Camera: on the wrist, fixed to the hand. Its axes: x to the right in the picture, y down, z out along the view.
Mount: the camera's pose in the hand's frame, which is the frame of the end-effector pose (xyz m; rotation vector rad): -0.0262 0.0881 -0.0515 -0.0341 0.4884 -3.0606
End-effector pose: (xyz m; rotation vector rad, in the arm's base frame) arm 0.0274 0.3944 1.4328 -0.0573 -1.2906 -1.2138
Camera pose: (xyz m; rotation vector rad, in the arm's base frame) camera 0.1296 0.4172 1.4447 -1.5852 -0.1724 1.6166
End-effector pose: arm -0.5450 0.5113 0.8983 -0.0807 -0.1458 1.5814
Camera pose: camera -0.6244 0.4863 0.8337 -0.1228 0.1442 -1.5060
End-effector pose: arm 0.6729 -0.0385 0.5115 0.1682 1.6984 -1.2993
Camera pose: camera 0.7097 0.0512 0.4702 1.3926 -0.3760 1.0664
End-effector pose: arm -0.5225 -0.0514 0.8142 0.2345 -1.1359 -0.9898
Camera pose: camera -0.4336 0.0033 0.8283 -1.4873 -0.5527 1.8494
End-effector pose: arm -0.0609 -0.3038 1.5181 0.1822 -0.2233 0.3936
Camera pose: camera -0.1103 -0.2220 1.4738 0.1915 0.6529 -2.5870
